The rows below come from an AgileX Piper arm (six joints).
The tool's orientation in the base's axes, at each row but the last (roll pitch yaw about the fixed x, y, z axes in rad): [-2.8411 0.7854 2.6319]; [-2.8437 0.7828 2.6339]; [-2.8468 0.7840 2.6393]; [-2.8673 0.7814 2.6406]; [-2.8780 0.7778 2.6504]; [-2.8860 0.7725 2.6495]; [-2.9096 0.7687 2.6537]
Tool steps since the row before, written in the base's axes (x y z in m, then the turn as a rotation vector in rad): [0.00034 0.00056 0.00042 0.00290 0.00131 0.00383]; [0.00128 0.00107 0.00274 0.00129 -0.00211 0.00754]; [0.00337 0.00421 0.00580 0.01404 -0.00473 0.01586]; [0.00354 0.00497 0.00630 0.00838 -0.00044 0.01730]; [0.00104 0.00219 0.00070 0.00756 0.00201 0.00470]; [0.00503 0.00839 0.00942 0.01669 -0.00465 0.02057]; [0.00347 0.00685 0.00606 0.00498 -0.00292 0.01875]
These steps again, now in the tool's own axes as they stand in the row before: [-0.00031 0.00054 -0.00046 -0.00405 0.00204 -0.00207]; [-0.00236 0.00104 -0.00191 -0.00684 -0.00229 -0.00330]; [-0.00475 0.00408 -0.00485 -0.02153 0.00223 -0.00165]; [-0.00495 0.00476 -0.00546 -0.01755 0.00162 -0.00768]; [-0.00041 0.00219 -0.00119 -0.00737 0.00533 -0.00075]; [-0.00691 0.00783 -0.00868 -0.02646 0.00292 -0.00379]; [-0.00411 0.00645 -0.00610 -0.01718 -0.00242 -0.00916]
